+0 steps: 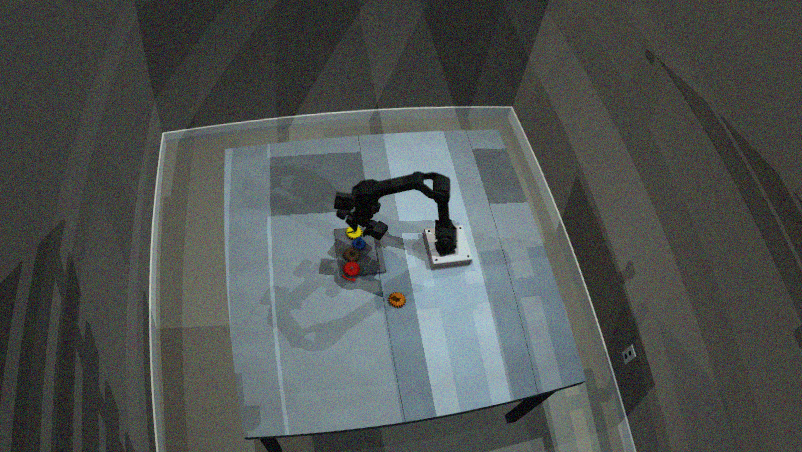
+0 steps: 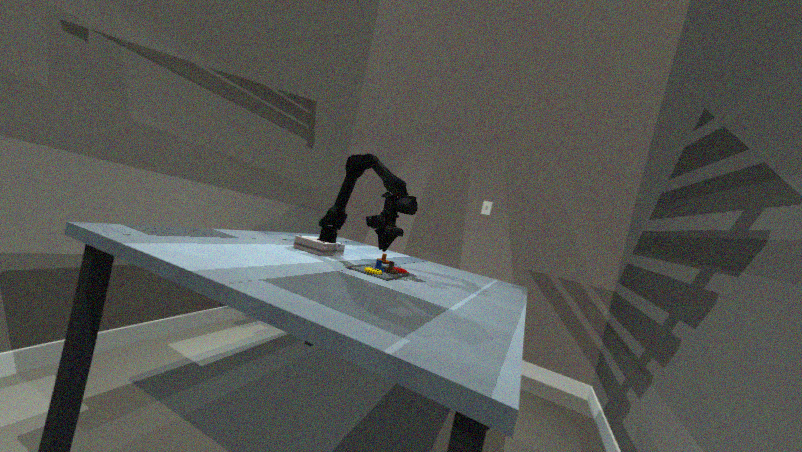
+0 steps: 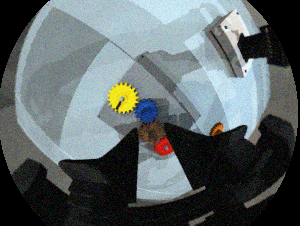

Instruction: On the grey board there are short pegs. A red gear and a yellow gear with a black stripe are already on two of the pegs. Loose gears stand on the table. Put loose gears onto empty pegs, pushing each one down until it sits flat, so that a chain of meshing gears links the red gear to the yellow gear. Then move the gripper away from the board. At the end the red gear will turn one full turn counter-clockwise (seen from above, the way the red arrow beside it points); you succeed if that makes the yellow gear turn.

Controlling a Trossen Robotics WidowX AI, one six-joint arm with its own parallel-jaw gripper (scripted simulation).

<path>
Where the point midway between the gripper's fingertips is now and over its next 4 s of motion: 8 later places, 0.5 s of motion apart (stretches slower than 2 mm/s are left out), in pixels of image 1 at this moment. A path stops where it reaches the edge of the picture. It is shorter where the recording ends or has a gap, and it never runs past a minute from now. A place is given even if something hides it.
My gripper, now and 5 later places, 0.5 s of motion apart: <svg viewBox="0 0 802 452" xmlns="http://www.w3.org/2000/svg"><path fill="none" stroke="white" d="M360 233L361 227L361 227L375 266L407 293L411 295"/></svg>
</path>
